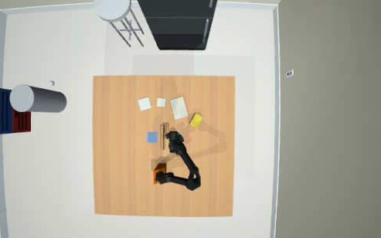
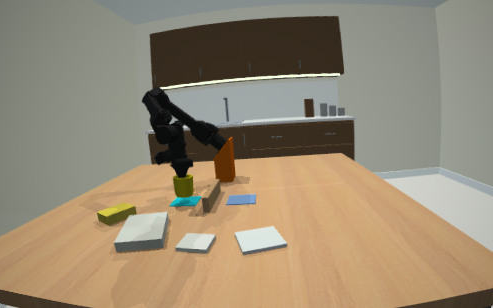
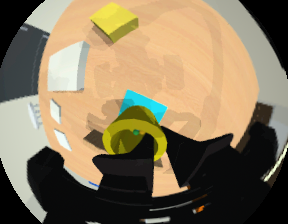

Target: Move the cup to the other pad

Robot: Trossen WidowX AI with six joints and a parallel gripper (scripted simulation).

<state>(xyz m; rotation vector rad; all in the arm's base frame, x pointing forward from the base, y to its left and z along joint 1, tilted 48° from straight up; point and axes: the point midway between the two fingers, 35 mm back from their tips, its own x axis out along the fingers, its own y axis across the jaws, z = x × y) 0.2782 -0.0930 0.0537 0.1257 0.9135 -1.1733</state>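
Right now my gripper tip is 2 cm short of the cyan pad, 2 cm to the right of it and 7 cm above it. The rest, counted from my gripper tip: low wooden bar 2 cm ahead, 12 cm to the left, 4 cm below; then olive-yellow cup 2 cm ahead, 2 cm to the left; then grey tray 29 cm ahead, 1 cm to the right, 5 cm below.
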